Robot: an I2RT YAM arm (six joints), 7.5 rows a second.
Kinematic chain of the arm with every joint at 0, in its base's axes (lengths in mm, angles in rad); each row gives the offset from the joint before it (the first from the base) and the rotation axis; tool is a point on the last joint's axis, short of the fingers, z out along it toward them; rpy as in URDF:
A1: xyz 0 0 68 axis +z
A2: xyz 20 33.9 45.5 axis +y
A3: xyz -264 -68.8 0 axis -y
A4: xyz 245 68.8 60 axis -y
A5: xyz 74 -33.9 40.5 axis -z
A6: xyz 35.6 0 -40.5 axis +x
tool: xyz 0 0 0 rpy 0 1.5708 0
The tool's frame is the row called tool.
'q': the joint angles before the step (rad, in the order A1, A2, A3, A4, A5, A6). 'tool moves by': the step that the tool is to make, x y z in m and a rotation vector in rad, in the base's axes. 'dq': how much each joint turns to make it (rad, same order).
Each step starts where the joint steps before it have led.
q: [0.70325, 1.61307, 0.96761, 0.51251, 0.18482, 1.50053]
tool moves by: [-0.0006, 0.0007, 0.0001, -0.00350, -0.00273, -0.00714]
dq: [0.00354, 0.00008, 0.00029, 0.00017, 0.01117, -0.00304]
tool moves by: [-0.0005, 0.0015, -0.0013, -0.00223, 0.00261, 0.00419]
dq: [0.00392, 0.00379, -0.00003, 0.00040, -0.00027, -0.00003]
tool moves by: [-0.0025, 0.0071, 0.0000, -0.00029, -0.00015, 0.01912]
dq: [0.01870, 0.00991, 0.01049, -0.00059, -0.00037, -0.00038]
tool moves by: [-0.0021, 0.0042, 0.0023, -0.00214, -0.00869, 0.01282]
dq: [0.01209, 0.00148, 0.00848, -0.00051, 0.00026, -0.00759]
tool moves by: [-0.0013, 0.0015, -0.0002, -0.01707, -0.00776, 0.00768]
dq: [0.00528, 0.00013, 0.00034, -0.00251, -0.00006, -0.01832]
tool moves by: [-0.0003, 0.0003, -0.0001, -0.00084, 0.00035, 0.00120]
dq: [0.00113, -0.00002, -0.00010, -0.00067, -0.00002, -0.00039]
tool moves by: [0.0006, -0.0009, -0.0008, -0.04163, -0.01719, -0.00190]
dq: [-0.00235, 0.00000, -0.00010, -0.00715, 0.00528, -0.04274]
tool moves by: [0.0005, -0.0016, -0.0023, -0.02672, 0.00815, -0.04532]
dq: [0.00033, -0.00003, 0.00023, -0.02277, 0.04726, -0.00725]
